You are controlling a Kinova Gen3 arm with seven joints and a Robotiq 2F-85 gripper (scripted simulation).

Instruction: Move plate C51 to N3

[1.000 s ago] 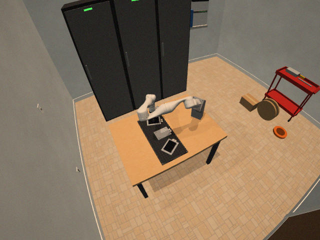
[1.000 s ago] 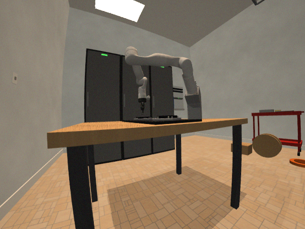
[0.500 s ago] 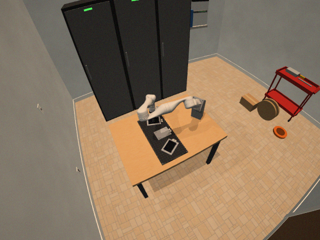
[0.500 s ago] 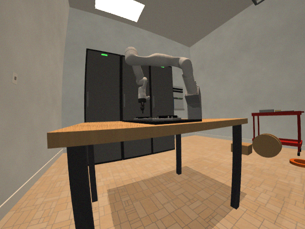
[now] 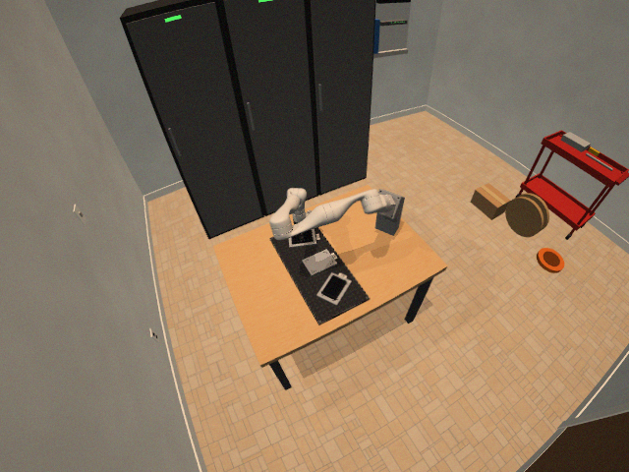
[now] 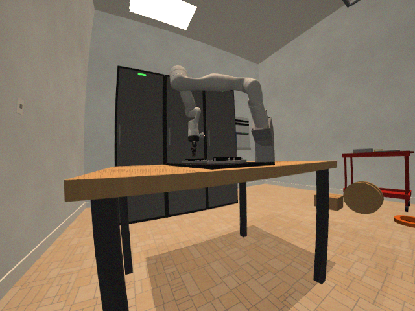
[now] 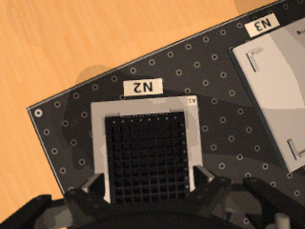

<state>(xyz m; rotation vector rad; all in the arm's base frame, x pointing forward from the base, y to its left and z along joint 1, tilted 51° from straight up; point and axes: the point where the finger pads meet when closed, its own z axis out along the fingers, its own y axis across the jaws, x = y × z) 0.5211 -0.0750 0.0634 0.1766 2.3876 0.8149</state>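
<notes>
The plate nest N2 is 3 cm below my hand. The rest, counted from my hand: landing nest N3: 19 cm to the left, 9 cm behind, 3 cm below.
</notes>
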